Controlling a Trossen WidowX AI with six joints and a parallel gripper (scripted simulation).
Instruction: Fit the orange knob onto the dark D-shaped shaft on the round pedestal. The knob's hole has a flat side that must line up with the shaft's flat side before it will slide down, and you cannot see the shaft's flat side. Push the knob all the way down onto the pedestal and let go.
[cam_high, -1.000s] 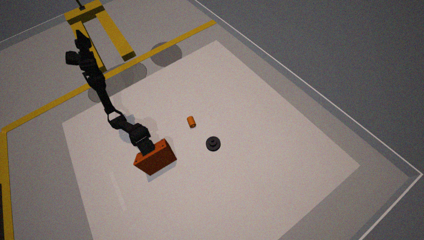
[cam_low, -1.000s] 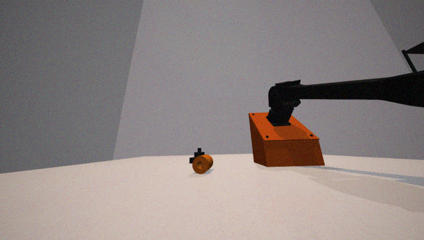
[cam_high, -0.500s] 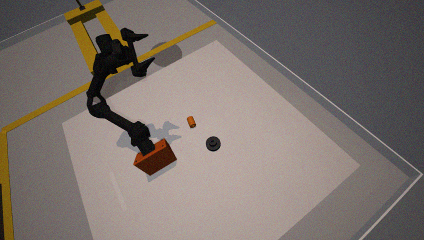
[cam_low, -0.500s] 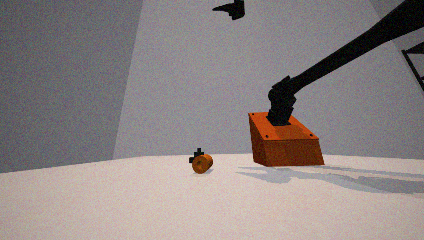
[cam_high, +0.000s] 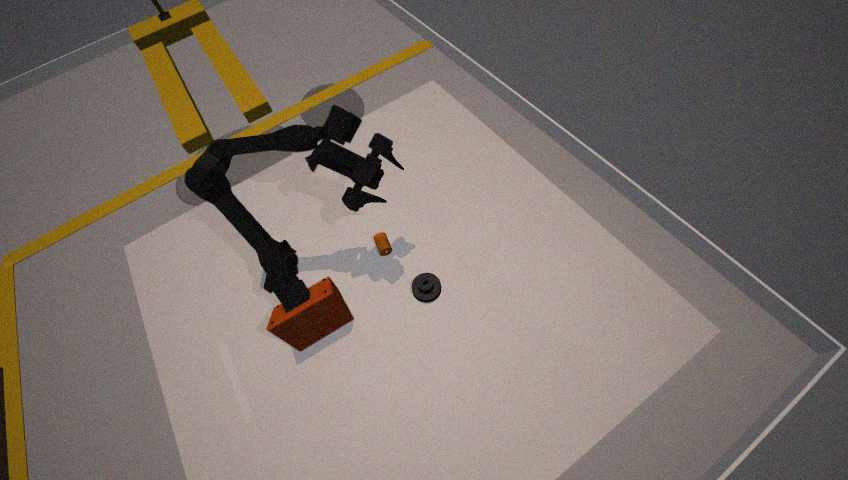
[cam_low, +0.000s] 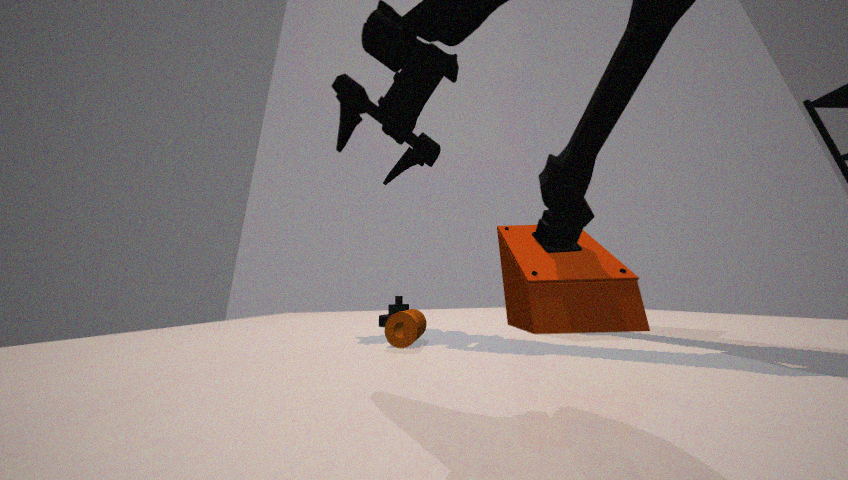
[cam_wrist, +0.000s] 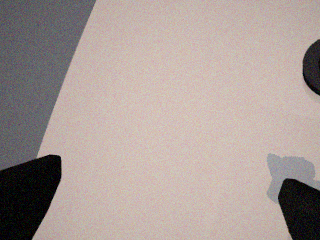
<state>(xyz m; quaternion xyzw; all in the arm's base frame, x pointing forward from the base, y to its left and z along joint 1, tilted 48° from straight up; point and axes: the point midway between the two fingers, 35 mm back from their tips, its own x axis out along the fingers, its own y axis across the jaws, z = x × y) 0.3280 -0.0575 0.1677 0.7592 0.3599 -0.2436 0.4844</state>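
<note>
The orange knob is 25 cm below my gripper tip, 8 cm behind it and 2 cm to the left of it. Also, from my gripper tip: shaft (24 cm below, 17 cm to the right, 5 cm behind).
</note>
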